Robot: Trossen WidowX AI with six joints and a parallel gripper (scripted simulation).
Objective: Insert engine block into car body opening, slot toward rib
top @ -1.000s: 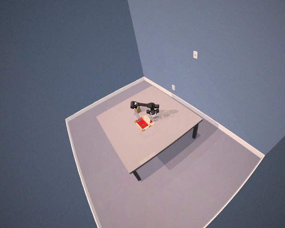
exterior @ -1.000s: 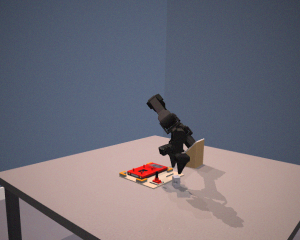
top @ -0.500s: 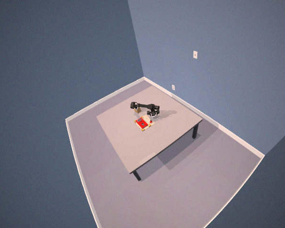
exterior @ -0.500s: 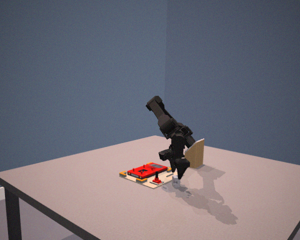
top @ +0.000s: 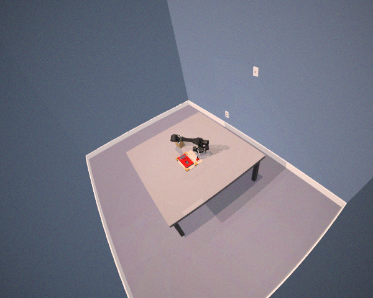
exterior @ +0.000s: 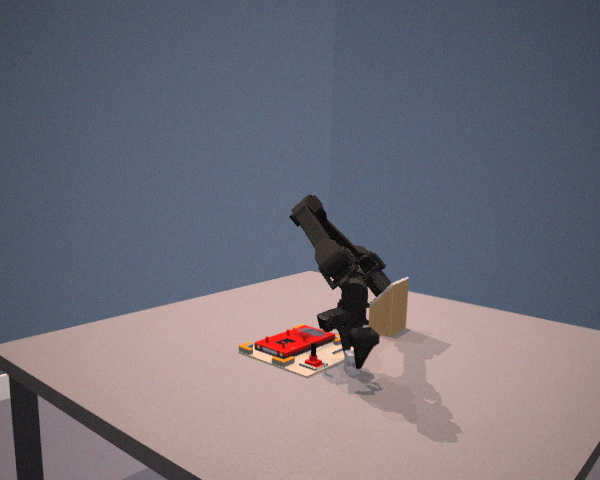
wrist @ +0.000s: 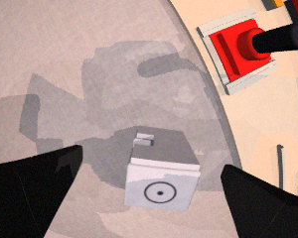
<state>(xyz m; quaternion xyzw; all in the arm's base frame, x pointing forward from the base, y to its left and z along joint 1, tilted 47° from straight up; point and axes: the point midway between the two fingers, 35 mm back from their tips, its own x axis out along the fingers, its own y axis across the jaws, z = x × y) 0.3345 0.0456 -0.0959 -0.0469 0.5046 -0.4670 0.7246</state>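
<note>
The grey engine block lies right at my gripper tip.
</note>
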